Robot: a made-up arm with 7 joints.
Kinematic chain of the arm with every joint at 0, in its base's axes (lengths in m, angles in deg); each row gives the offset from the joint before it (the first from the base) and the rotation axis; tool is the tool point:
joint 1: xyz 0 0 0 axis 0 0.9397 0.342
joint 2: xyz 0 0 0 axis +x
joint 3: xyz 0 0 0 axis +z
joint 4: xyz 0.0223 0 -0.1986 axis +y
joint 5: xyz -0.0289 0 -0.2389 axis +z
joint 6: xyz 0 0 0 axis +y
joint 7: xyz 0 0 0 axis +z
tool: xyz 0 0 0
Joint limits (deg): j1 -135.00..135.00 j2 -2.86..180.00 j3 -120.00..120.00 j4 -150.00..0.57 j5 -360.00..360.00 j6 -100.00..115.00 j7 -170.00..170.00
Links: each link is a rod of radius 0.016 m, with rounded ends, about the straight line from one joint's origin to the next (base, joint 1, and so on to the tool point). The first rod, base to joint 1, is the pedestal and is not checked.
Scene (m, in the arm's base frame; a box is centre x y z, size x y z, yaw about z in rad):
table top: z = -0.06
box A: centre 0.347 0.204 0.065 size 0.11 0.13 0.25 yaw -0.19
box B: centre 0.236 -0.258 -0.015 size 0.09 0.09 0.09 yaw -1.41
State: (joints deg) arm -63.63 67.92 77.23 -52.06 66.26 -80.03 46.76
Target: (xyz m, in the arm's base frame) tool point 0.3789 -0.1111 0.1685
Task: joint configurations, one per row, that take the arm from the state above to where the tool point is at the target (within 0.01 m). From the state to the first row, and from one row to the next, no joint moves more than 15 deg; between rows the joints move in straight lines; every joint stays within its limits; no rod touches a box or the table.
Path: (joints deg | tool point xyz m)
1: -73.83 63.03 72.90 -52.27 52.45 -78.24 49.40 | 0.1527 0.3577 0.1461
2: -84.02 58.13 68.56 -52.47 38.65 -76.45 52.05 | 0.1836 0.3287 0.1751
3: -94.22 53.24 64.23 -52.68 24.84 -74.66 54.69 | 0.2035 0.2924 0.2128
4: -104.41 48.34 59.90 -52.88 11.04 -72.87 57.34 | 0.2098 0.2499 0.2560
5: -114.61 43.45 55.56 -53.09 -2.77 -71.08 59.98 | 0.2000 0.2029 0.3010
6: -124.80 38.56 51.23 -53.29 -16.57 -69.29 62.63 | 0.1735 0.1531 0.3435
7: -135.00 33.66 46.90 -53.50 -30.38 -67.49 65.27 | 0.1308 0.1023 0.3791
8: -127.81 29.10 48.09 -55.04 -16.92 -70.54 59.86 | 0.1789 0.0868 0.3607
9: -120.63 24.53 49.29 -56.57 -3.47 -73.59 54.44 | 0.2250 0.0735 0.3345
10: -113.44 19.97 50.48 -58.11 9.98 -76.64 49.02 | 0.2675 0.0625 0.3011
11: -106.25 15.40 51.68 -59.65 23.43 -79.69 43.61 | 0.3052 0.0536 0.2612
12: -99.07 10.84 52.87 -61.19 36.89 -82.74 38.19 | 0.3371 0.0464 0.2158
13: -101.75 4.08 51.81 -50.24 51.57 -81.38 42.48 | 0.3677 -0.0298 0.1965
14: -104.43 -2.67 50.75 -39.30 66.26 -80.03 46.76 | 0.3789 -0.1111 0.1685

